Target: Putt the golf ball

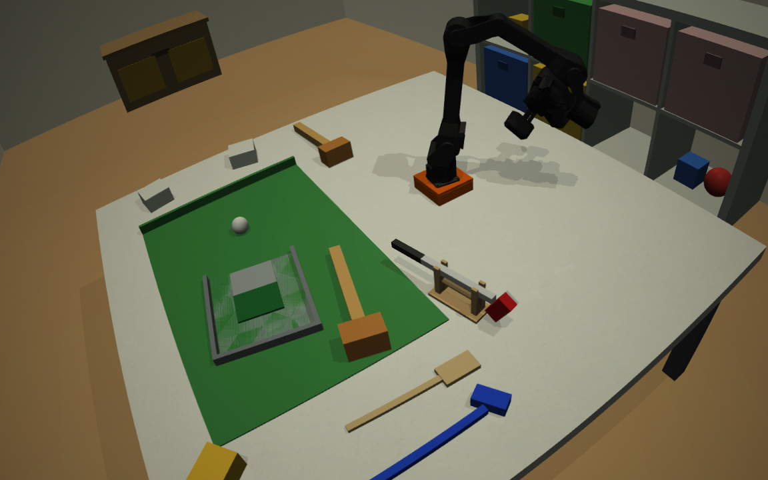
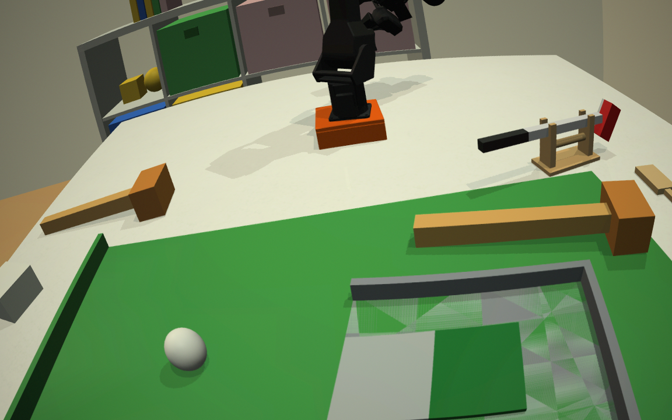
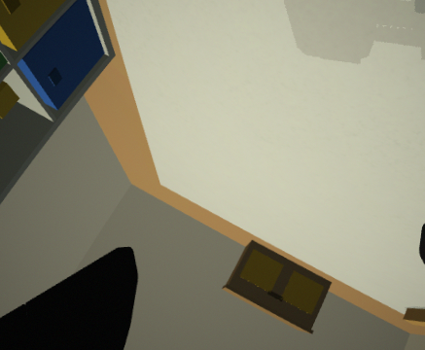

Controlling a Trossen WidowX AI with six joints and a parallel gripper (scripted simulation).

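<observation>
Right now my gripper tip is 39 cm short of the red putter, 34 cm to the right of it and 10 cm above it. From my gripper tip the other things lie so: green mat (72 cm ahead, 16 cm below, 6 cm to the left); wooden rack (38 cm ahead, 35 cm to the left, 13 cm below); white golf ball (74 cm ahead, 13 cm below, 10 cm to the right).
</observation>
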